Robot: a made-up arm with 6 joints. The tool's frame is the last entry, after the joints.
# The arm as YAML. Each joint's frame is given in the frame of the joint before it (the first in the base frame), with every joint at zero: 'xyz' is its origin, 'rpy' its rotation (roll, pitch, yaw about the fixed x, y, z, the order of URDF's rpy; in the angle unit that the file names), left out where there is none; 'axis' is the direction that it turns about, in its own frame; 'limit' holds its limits. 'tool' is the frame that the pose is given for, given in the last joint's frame.
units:
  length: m
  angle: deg
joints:
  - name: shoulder
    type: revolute
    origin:
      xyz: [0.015, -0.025, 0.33]
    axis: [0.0, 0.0, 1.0]
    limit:
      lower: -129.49
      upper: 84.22
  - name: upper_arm
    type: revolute
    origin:
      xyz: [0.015, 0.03, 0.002]
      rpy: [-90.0, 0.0, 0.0]
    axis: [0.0, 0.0, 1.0]
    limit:
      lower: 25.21
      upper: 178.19
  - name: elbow
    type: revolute
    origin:
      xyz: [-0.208, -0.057, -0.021]
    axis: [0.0, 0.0, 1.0]
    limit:
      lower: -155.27
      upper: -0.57
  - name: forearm
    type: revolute
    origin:
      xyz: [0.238, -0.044, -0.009]
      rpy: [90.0, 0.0, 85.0]
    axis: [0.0, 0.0, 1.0]
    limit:
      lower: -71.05
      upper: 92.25
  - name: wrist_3
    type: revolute
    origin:
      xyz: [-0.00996, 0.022, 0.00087]
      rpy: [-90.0, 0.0, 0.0]
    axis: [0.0, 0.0, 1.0]
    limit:
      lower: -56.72
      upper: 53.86
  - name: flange
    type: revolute
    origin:
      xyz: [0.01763, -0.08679, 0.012]
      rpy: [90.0, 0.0, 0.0]
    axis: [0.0, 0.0, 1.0]
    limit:
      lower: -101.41
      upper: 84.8
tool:
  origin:
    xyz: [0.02, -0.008, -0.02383]
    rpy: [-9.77, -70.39, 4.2]
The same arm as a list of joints. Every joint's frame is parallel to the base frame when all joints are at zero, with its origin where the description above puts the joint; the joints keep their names.
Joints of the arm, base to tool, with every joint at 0 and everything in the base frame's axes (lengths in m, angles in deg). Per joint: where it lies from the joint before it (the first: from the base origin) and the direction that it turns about. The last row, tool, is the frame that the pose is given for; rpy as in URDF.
shoulder: offset 0.015 -0.025 0.33 axis 0 0 1
upper_arm: offset 0.015 0.03 0.002 axis 0 1 0
elbow: offset -0.208 -0.021 0.057 axis 0 1 0
forearm: offset 0.238 -0.009 0.044 axis 0.996191 0 0.087199
wrist_3: offset 0 0.022 0.01 axis 0 1 0
flange: offset 0.088 0.012 -0.01 axis 0.996191 0 0.087199
tool: offset -0.022 -0.008 -0.022 rpy -5.45 14.56 1.46
Joint limits (deg, base to tool): -129.49..84.22 25.21..178.19 -155.27..-0.57 -71.05..92.25 -56.72..53.86 -101.41..84.8

